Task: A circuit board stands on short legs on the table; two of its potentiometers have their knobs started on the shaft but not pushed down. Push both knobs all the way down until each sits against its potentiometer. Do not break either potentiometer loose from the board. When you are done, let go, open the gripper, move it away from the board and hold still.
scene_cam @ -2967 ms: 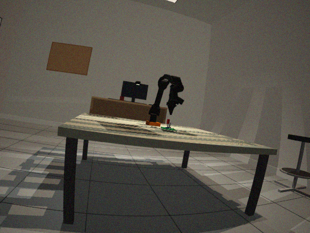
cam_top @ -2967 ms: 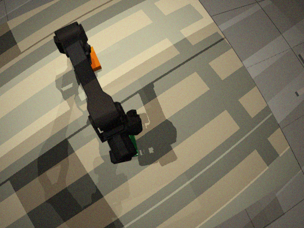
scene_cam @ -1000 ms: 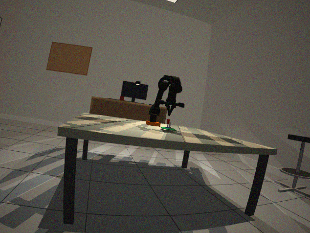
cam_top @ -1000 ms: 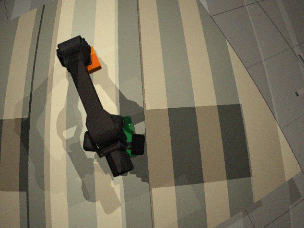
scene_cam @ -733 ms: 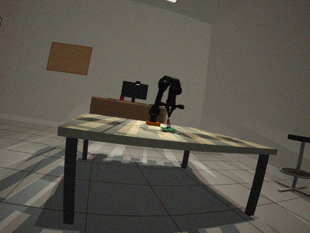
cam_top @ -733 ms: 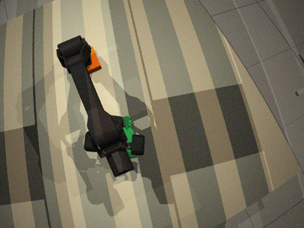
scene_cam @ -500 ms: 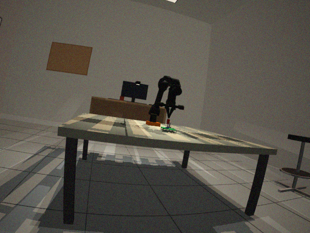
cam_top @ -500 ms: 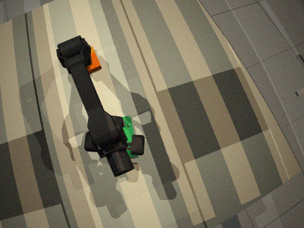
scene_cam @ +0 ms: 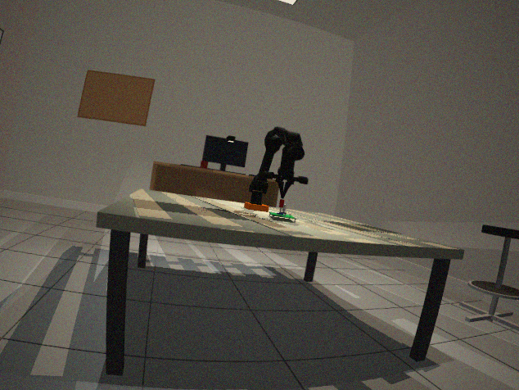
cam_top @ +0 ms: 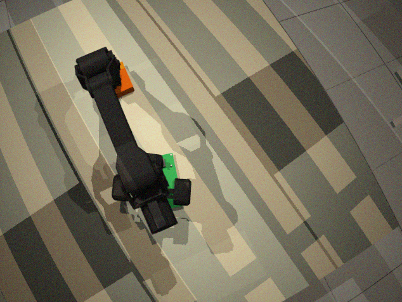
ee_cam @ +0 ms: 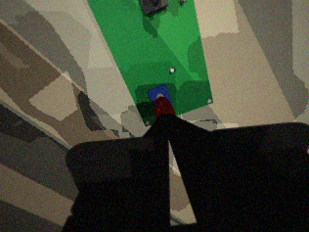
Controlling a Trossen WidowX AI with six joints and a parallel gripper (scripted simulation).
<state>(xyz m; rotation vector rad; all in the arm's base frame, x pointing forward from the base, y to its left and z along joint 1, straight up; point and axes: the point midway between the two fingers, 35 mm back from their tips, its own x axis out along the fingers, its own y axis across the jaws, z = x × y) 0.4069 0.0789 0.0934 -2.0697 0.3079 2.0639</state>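
Now: gripper tip 20 mm above the red knob. Also, from my gripper tip: grey knob (90 mm behind, 30 mm to the left, 40 mm below).
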